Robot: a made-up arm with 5 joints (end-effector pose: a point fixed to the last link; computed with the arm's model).
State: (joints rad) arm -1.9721 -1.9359 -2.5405 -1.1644 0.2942
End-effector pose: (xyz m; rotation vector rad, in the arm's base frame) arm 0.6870 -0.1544 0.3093 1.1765 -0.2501 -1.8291
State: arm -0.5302 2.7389 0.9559 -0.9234 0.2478
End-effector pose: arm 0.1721 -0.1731 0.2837 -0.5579 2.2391 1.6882
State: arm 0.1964 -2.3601 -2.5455 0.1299 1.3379
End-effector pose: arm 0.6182 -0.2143 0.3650 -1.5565 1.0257 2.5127
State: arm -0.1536 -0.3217 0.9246 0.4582 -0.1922
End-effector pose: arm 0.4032 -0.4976 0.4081 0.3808 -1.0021 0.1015
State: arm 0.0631 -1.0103 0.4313 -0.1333 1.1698
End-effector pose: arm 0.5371 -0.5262 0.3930 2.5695 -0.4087 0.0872
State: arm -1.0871 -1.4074 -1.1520 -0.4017 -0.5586
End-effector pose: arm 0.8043 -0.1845 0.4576 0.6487 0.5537 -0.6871
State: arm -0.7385 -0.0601 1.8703 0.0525 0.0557
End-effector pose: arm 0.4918 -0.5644 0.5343 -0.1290 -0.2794 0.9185
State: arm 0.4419 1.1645 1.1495 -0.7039 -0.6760
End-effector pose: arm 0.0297 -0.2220 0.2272 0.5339 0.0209 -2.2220
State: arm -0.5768 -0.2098 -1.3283 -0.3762 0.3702
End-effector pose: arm 0.5384 -0.6788 0.5484 -2.3826 1.2818 1.4830
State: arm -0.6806 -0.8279 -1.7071 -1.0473 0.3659
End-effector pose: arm 0.7531 -0.4846 0.4489 -2.2920 0.0354 1.5965
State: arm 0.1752 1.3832 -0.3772 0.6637 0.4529
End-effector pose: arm 0.0743 -0.2436 0.4729 -0.8234 -2.3303 -1.8868
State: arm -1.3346 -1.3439 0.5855 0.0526 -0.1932
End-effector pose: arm 0.7025 -0.1676 0.5268 0.1929 0.3715 1.2271
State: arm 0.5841 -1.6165 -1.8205 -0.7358 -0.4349
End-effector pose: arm 0.6462 -0.2821 0.2260 -2.1168 -1.0239 1.5308
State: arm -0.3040 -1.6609 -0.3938 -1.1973 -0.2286
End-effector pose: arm 0.6791 -0.2032 0.3043 1.2937 1.4446 -0.5237
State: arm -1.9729 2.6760 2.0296 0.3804 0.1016
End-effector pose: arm 0.4908 -0.3600 0.4250 -0.7395 -1.6455 -0.1971
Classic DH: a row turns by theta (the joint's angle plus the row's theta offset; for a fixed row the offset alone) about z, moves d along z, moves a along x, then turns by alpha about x. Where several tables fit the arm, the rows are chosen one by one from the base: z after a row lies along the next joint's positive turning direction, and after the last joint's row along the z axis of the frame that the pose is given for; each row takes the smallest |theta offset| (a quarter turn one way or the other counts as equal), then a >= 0, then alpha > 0; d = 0 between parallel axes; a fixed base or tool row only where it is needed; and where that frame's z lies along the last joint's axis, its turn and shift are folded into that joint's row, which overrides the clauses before.
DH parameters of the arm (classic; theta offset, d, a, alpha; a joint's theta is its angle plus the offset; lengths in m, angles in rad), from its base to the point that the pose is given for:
base (fixed): -1.4916 0.895 0.1871 -2.3292
joint 1: 0 0.4354 0.1279 -0.8124
joint 2: 0.5174 0.1989 0.2932 -2.2371
joint 3: 0.1986 -0.1133 -0.108 1.1316
joint 4: 1.2923 0.03 0.0583 1.7853
joint 5: -0.461 0.1055 0.064 -1.5708
tool (fixed): -1.5708 -0.045 0 0

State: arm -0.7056 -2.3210 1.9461 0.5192 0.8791
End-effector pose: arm 0.6590 -0.2336 0.4136 -0.5694 -1.6355 -2.1175
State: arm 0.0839 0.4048 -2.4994 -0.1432 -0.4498
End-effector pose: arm 0.1013 -0.5408 0.2622 -1.0158 0.5463 1.0766
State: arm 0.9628 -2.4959 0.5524 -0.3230 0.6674
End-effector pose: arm 0.6000 -0.1096 0.4407 2.4747 0.4364 0.9611
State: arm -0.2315 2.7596 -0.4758 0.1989 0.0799
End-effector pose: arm 0.2362 -0.0191 0.4066 0.9276 1.5257 0.9832
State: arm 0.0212 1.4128 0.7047 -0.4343 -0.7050
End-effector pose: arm 0.0628 -0.3489 0.3078 0.2685 -0.6861 -2.3309
